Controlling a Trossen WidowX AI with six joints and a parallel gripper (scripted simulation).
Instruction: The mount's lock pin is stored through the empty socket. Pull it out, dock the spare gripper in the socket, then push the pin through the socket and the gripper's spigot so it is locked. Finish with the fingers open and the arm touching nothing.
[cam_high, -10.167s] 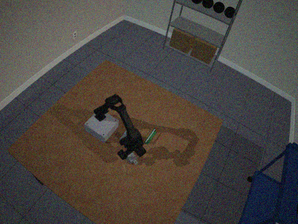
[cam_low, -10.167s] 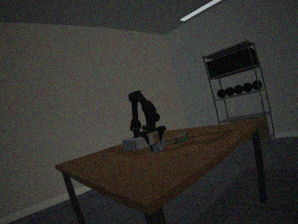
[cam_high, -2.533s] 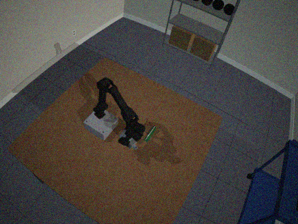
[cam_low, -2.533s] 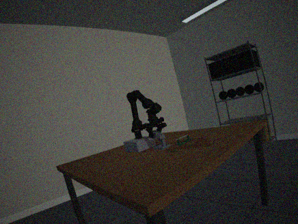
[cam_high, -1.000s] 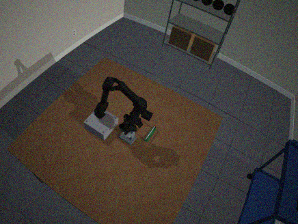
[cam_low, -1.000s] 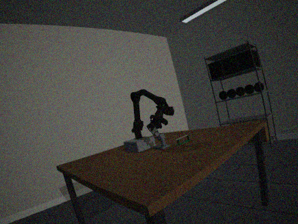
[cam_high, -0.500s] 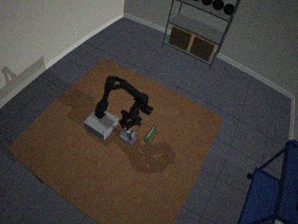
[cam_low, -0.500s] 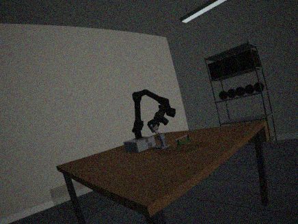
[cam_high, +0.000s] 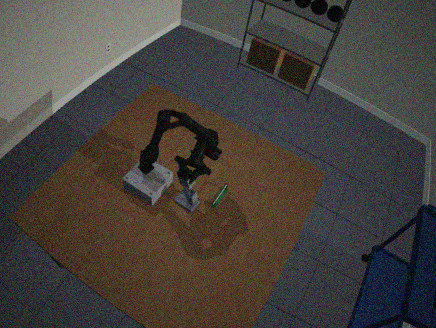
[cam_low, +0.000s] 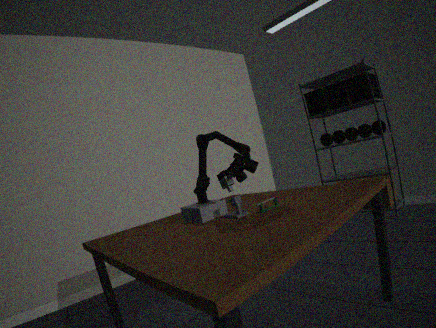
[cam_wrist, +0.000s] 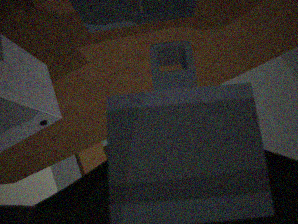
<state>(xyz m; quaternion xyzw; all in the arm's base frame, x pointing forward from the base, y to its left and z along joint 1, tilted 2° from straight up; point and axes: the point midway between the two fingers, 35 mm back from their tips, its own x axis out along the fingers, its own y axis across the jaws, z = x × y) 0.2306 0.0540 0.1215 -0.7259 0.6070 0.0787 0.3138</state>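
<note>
Right now the green holder is 12 cm ahead of my gripper tip, 16 cm to the left of it and 16 cm below it. Also, from my gripper tip: spare gripper: 1 cm to the left; then socket mount: 2 cm ahead, 2 cm to the left, 13 cm below.
</note>
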